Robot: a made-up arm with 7 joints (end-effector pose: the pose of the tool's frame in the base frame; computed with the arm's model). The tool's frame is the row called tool.
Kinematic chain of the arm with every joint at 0, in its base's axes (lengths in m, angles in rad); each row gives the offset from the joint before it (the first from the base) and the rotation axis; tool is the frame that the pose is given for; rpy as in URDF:
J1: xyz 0 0 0.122 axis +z
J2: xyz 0 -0.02 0.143 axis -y
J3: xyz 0 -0.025 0.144 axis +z
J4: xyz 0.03 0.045 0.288 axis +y
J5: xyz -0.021 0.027 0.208 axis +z
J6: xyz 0 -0.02 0.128 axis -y
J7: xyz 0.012 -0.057 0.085 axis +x
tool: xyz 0 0 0 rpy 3.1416 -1.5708 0
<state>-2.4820 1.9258 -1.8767 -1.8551 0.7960 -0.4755 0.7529</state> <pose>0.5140 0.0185 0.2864 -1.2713 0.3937 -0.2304</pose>
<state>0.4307 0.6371 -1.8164 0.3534 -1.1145 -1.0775 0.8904</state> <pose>-0.4142 -0.3431 0.8682 0.1530 3.0016 0.4455</pose>
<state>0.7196 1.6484 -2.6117 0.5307 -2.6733 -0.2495 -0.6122</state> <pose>-0.4631 -0.7225 0.1202 -1.3350 0.7535 2.6948</pose>
Working (the frame after each row of the table, in the pose's form):
after J1: 0.0000 0.0000 0.1220 0.0000 0.0000 0.7196
after J2: 0.0132 -0.0150 0.2650 0.5905 -1.5697 0.5464
after J3: -0.0783 -0.1285 0.2538 1.8509 0.1761 -1.3953
after J4: -0.2585 -0.3582 0.2284 2.1849 0.4404 -0.8742
after J5: -0.3530 -0.5305 0.1523 -0.0833 -2.3632 1.1841
after J6: -0.4077 -0.6373 0.1033 -0.2182 -2.1450 1.1046
after J7: -0.4631 -0.7225 0.1202 -0.4923 -2.4270 0.4153

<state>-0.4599 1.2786 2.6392 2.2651 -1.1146 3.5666 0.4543</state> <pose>-0.3157 0.2383 0.1213 -0.1237 -1.7786 0.6807</pose>
Working (the frame after each row of the table, in the pose's form):
after J1: 0.0000 0.0000 0.1220 0.0000 0.0000 -0.4599
after J2: -0.0089 -0.0179 0.2650 -0.2937 -1.2547 -0.3951
after J3: -0.1435 0.0209 0.3065 -1.5294 -0.0325 1.8240
after J4: -0.4142 0.1270 0.3435 -2.5508 0.9407 -0.6773
after J5: -0.3298 0.1520 0.1519 -2.9099 -0.6019 -0.9061
after J6: -0.2682 0.1891 0.0442 0.2456 -0.0667 -2.7412
after J7: -0.3157 0.2383 0.1213 0.3662 -0.6915 -2.6918

